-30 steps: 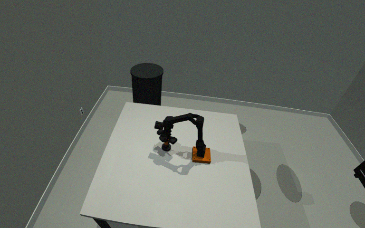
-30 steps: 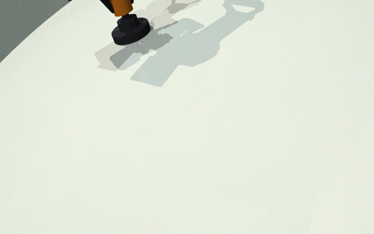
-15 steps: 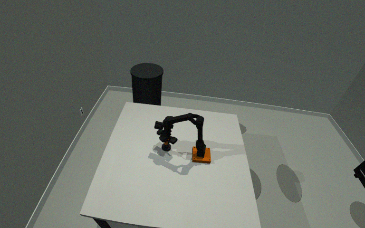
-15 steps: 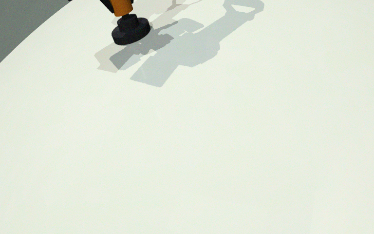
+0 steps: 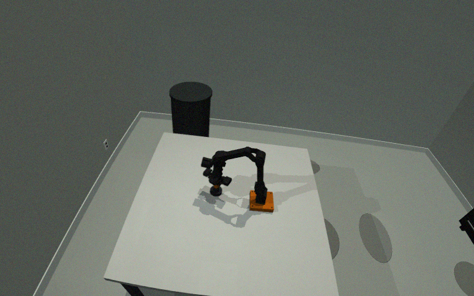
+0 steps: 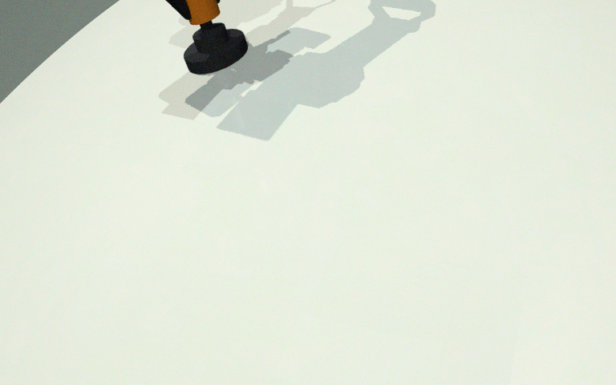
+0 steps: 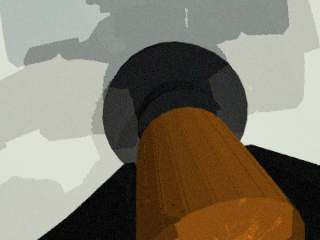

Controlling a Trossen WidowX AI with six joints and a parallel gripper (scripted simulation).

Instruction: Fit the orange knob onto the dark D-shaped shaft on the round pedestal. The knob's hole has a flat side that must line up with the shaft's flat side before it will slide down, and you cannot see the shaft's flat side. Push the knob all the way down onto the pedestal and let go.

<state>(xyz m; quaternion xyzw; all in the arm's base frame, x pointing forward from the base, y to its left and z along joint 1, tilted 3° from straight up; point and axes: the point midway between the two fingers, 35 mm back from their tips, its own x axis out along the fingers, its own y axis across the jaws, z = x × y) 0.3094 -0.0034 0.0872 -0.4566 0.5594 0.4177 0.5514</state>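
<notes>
My gripper tip is 2 cm below the orange knob. Also, from my gripper tip: dark round pedestal 4 cm below.
</notes>
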